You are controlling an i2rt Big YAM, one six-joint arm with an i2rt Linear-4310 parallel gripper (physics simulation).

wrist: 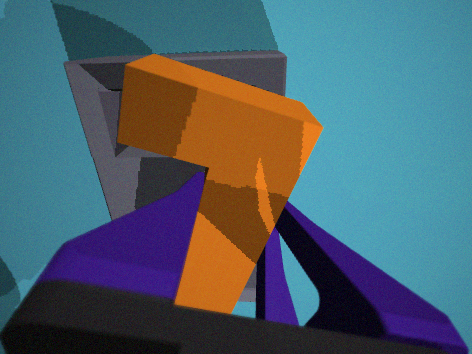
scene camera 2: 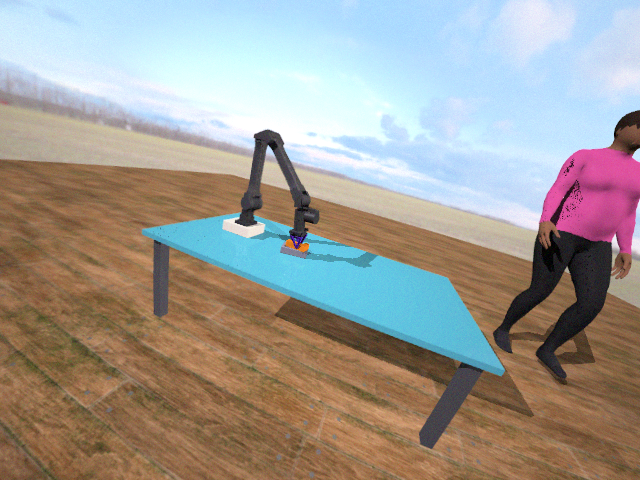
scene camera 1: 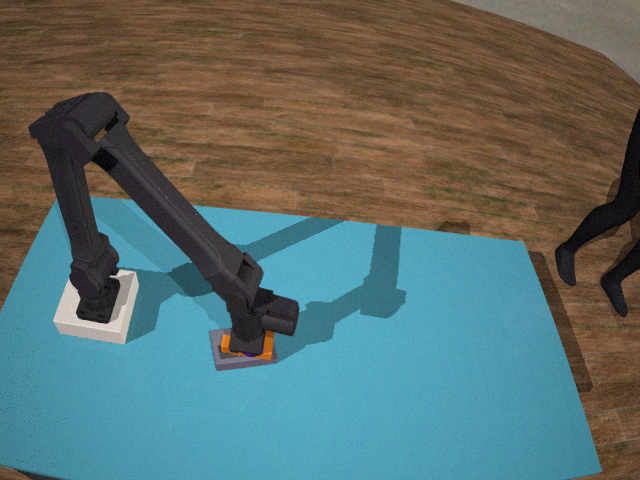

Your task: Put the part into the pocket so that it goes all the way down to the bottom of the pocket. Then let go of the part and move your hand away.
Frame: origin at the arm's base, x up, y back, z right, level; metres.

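Seen in the pictures: gripper, fingertip midpoint: (wrist: pixel 233 192) (scene camera 2: pixel 297 247) (scene camera 1: pixel 251 349); arm's base at its link origin: (scene camera 2: pixel 246 223) (scene camera 1: pixel 99 300).
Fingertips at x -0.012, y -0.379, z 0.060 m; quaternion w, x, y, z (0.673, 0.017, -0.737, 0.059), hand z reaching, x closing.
Pixels of each thing's middle, then the offset from my fingertips to it. Level surfaces: height alone.
- orange L-shaped part at the middle of its body: (wrist: pixel 194 211) (scene camera 1: pixel 247 341) (scene camera 2: pixel 297 244) dz -0.015, dx +0.008, dy +0.009 m
- grey block with the pocket, body centre: (wrist: pixel 197 190) (scene camera 1: pixel 242 347) (scene camera 2: pixel 294 249) dz -0.018, dx -0.026, dy +0.020 m
- blue table at its surface level: dx -0.045 m
The orange L-shaped part (scene camera 1: pixel 268 345) (scene camera 2: pixel 303 247) (wrist: pixel 235 130) is held between the purple fingers of my gripper (wrist: pixel 233 192) (scene camera 2: pixel 297 244). The gripper is shut on it, just over the grey block with the pocket (scene camera 1: pixel 221 361) (scene camera 2: pixel 293 252) (wrist: pixel 90 115). In the wrist view the part lies across the block, turned relative to the pocket's edges, and its right corner reaches past the block's right edge. The part appears above the rim. Part of the pocket's left side shows beside it; the rest is hidden under the part and the fingers.
The arm's white base block (scene camera 1: pixel 93 334) (scene camera 2: pixel 242 229) stands at the left on the blue table (scene camera 1: pixel 413 413) (scene camera 2: pixel 361 294). A person in a pink top (scene camera 2: pixel 594 191) stands beyond the table's right end; the legs (scene camera 1: pixel 610 217) also show in scene camera 1.
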